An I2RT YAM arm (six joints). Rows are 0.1 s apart.
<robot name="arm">
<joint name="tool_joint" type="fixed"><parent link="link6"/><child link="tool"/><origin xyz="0 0 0" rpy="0 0 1.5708"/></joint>
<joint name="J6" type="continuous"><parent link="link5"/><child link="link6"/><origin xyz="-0.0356 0 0.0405" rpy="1.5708 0 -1.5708"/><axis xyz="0 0 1"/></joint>
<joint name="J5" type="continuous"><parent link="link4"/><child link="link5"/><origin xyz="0.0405 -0.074 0.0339" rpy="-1.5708 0 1.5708"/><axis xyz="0 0 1"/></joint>
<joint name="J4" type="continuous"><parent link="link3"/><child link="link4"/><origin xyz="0.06 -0.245 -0.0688"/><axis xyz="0 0 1"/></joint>
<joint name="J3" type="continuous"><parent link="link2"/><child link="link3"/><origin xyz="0 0.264 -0.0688" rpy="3.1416 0 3.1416"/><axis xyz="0 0 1"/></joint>
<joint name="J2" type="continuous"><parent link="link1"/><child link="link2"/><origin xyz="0.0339 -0.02 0.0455" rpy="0 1.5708 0"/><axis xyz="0 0 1"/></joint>
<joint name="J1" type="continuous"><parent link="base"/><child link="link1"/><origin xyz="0 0 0.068" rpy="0 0 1.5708"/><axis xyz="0 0 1"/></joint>
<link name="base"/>
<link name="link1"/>
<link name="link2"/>
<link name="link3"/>
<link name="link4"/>
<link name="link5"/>
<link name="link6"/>
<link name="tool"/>
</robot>
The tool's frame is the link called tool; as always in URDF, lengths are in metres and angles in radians. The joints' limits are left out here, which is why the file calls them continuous.
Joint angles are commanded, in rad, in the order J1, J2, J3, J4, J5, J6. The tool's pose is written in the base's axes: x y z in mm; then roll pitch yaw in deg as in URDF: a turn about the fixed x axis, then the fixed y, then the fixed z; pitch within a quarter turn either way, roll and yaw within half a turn. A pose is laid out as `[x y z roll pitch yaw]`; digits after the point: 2 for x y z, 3 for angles.
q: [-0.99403, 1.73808, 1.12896, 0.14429, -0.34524, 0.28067]
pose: [225.67 -324.79 234.66 136.997 54.775 96.179]
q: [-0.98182, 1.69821, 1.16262, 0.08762, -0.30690, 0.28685]
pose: [226.79 -320.10 255.17 137.336 55.840 95.037]
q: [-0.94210, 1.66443, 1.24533, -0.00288, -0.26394, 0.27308]
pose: [237.90 -311.39 287.07 138.570 58.174 96.435]
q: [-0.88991, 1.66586, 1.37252, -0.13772, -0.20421, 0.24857]
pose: [254.79 -303.03 317.42 143.239 59.289 100.866]
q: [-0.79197, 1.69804, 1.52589, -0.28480, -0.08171, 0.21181]
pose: [285.44 -285.08 344.20 153.019 60.432 109.496]
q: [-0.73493, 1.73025, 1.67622, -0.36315, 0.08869, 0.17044]
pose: [301.96 -277.17 376.48 163.479 65.104 114.229]
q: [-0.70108, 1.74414, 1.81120, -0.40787, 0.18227, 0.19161]
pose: [308.15 -268.56 413.39 159.942 69.516 107.472]
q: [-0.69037, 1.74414, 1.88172, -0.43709, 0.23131, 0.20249]
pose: [306.14 -263.44 434.52 156.327 71.725 101.816]
